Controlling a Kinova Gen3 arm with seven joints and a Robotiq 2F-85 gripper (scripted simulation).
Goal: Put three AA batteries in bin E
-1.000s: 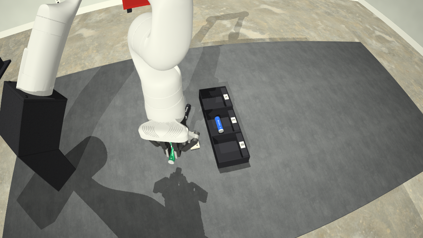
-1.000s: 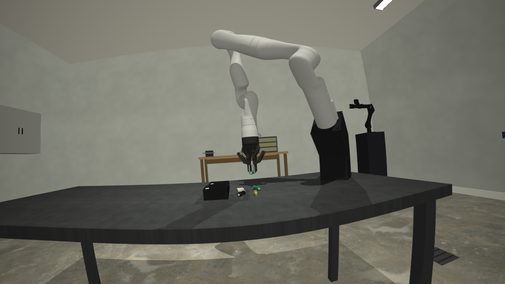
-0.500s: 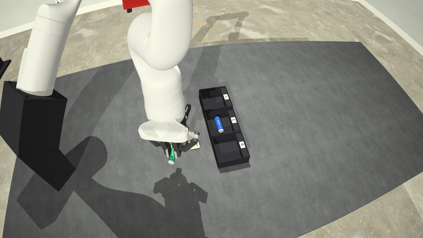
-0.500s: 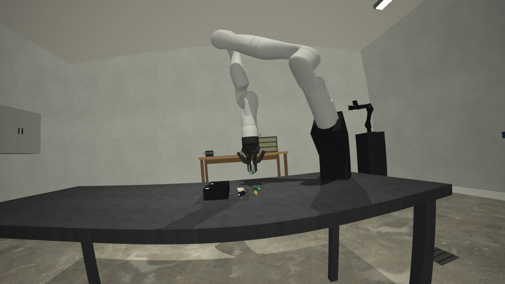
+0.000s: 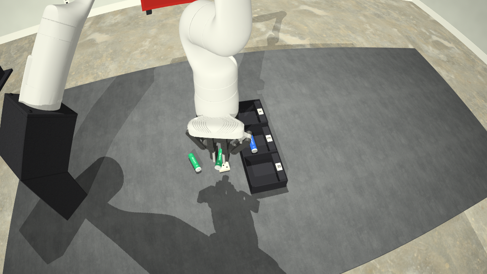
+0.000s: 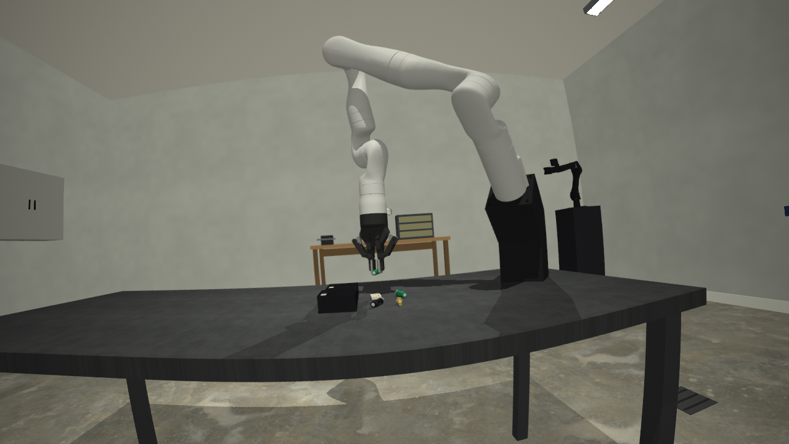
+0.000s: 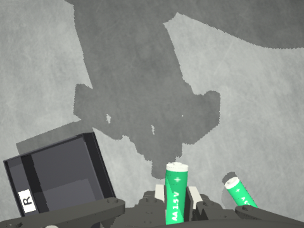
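Right now the black bin marked E is 100 mm ahead of my hand, 60 mm to the left of it and 60 mm below it. The rest, counted from my hand: white domino 80 mm below, 30 mm to the left, 10 mm ahead; then blue AA battery 90 mm ahead, 70 mm to the left, 70 mm below; then black AA battery 140 mm to the left, 70 mm below.
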